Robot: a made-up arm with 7 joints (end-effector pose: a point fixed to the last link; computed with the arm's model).
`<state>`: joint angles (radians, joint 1 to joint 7).
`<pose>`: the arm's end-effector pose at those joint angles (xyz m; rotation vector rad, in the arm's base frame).
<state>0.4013 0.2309 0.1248 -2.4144 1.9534 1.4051 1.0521</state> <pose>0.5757 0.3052 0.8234 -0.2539 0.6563 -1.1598</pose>
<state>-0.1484 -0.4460 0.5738 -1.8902 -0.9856 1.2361 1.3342</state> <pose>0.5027 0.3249 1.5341 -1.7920 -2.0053 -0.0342</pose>
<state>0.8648 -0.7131 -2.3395 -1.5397 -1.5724 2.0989 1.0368</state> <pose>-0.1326 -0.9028 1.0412 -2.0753 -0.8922 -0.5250</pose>
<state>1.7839 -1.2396 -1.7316 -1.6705 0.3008 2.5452 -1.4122</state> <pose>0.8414 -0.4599 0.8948 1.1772 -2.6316 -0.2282</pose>
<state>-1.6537 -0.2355 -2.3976 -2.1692 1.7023 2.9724 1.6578</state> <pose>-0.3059 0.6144 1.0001 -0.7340 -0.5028 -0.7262</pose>
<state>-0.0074 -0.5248 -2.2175 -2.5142 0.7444 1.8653 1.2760</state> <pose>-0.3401 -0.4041 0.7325 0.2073 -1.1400 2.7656</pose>
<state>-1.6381 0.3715 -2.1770 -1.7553 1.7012 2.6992 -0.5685</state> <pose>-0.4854 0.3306 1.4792 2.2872 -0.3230 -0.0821</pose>
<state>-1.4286 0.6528 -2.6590 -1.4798 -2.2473 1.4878 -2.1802</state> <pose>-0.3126 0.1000 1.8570 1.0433 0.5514 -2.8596</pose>
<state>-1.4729 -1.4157 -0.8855 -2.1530 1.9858 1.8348 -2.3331</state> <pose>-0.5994 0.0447 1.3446 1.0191 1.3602 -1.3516</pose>
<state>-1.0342 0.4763 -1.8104 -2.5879 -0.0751 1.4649 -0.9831</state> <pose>-0.5302 -0.0890 0.9523 -0.4040 -0.6693 -2.3325</pose>
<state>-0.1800 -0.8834 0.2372 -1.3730 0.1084 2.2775 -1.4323</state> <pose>-0.1105 0.1387 1.9649 0.0975 2.0966 -2.0648</pose>
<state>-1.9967 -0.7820 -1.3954 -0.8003 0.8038 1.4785 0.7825</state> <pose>-0.1172 0.8021 1.6342 1.2783 0.7208 0.5896</pose>
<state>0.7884 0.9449 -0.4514 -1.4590 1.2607 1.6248 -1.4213</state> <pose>0.9357 0.4045 0.7278 1.6633 -1.1302 0.1145</pose>
